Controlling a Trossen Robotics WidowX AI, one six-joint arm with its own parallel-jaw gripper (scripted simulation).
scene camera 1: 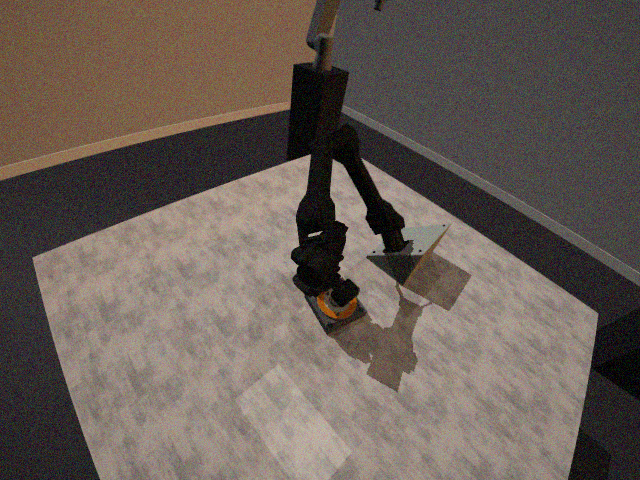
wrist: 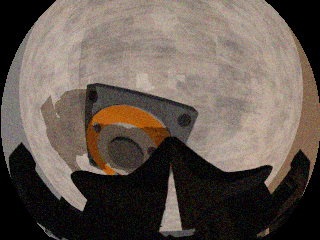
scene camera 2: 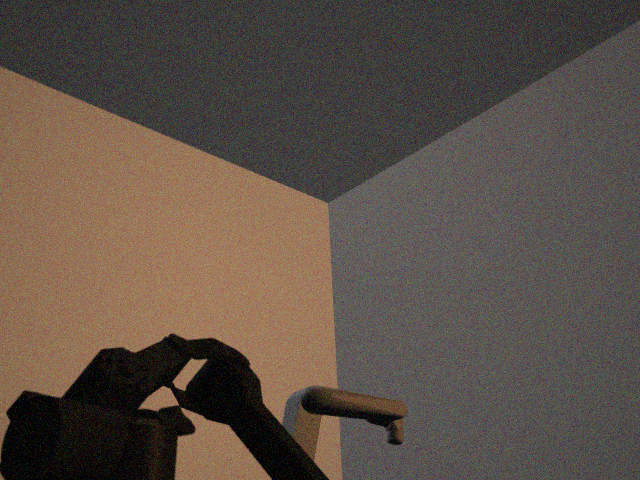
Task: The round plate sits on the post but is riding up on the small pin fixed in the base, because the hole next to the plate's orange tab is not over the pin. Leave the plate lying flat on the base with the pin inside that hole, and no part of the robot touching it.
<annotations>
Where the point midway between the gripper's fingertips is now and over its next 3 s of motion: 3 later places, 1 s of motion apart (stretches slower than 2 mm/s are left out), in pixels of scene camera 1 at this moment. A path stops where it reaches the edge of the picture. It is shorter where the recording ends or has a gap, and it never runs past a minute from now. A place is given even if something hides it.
My gripper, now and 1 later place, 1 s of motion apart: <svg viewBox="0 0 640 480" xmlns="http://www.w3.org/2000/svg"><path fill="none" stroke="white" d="M318 291L324 281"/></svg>
</annotations>
